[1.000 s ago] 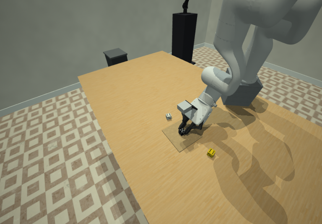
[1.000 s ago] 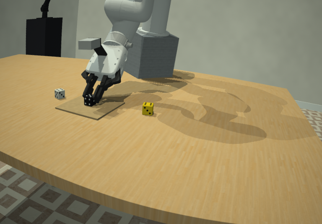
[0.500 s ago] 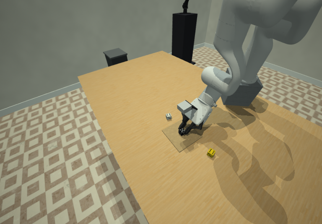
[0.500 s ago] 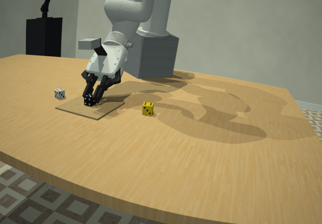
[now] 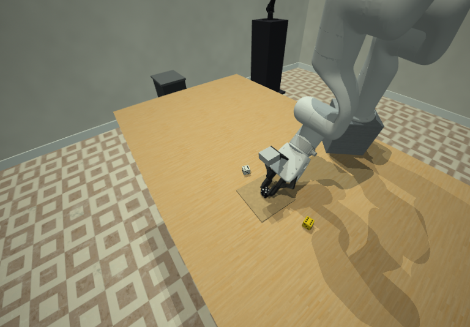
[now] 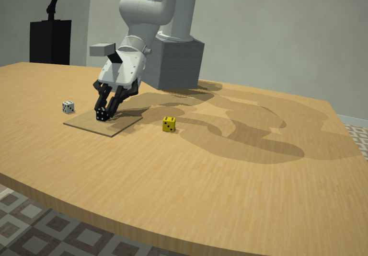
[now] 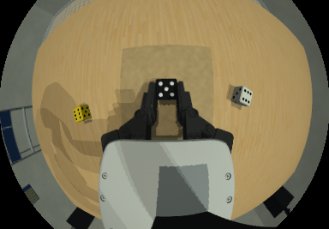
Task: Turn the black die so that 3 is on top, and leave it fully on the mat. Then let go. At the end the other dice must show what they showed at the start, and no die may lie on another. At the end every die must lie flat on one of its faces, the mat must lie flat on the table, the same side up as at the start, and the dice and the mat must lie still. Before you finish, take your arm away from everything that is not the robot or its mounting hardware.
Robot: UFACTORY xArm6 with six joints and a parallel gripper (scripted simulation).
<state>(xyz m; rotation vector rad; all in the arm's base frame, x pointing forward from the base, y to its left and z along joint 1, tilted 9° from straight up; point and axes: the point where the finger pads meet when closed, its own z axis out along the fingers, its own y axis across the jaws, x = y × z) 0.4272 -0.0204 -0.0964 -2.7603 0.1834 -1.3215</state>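
Right now my hand is 20 mm short of the tan mat and 30 mm above it. From my hand the other things lie so: yellow die (10 mm behind, 150 mm to the left, 20 mm below); black die (20 mm ahead, 20 mm below); white die (120 mm to the right, 20 mm below).
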